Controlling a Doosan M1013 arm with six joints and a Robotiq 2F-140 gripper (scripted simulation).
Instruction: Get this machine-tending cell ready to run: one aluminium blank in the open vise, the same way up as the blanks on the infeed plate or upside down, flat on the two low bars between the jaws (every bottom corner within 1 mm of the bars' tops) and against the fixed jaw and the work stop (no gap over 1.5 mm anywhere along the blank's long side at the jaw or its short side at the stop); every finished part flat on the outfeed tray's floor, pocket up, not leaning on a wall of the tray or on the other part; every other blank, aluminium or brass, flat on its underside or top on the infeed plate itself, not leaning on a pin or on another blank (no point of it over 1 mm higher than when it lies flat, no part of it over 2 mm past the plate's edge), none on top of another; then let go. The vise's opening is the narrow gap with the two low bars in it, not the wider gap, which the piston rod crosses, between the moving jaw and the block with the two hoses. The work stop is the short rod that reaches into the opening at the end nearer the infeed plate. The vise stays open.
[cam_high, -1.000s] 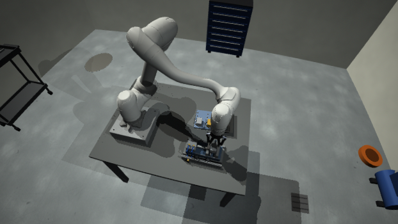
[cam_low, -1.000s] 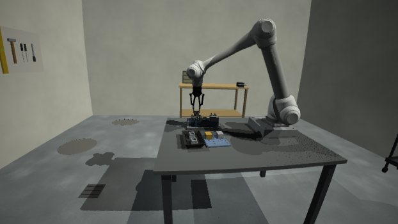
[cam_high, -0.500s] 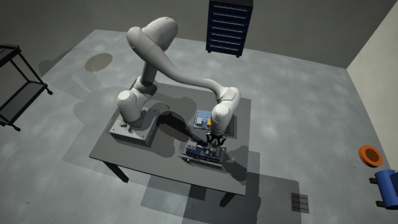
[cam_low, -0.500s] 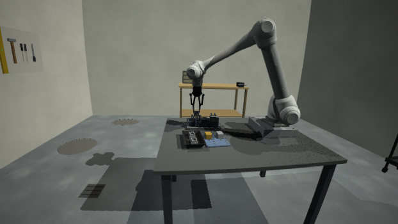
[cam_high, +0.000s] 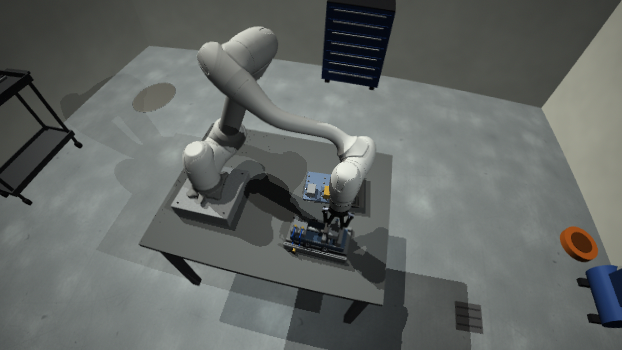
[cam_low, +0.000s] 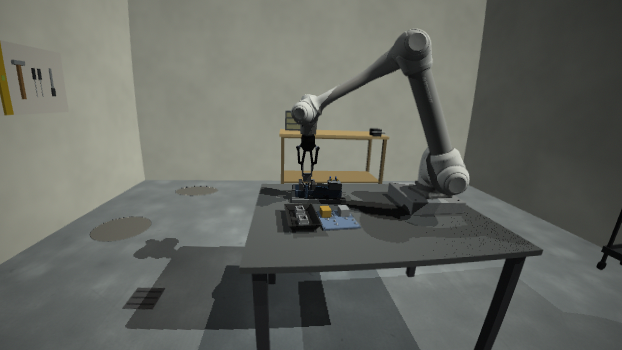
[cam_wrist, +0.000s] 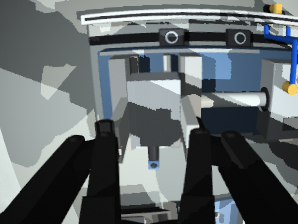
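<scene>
The aluminium blank lies 4 cm below my hand. Also, from my hand: brass blank 28 cm to the left, 13 cm below, 3 cm behind; then vise 12 cm below, 6 cm behind, 2 cm to the left; then piston rod 8 cm below, 8 cm behind, 2 cm to the left.
</scene>
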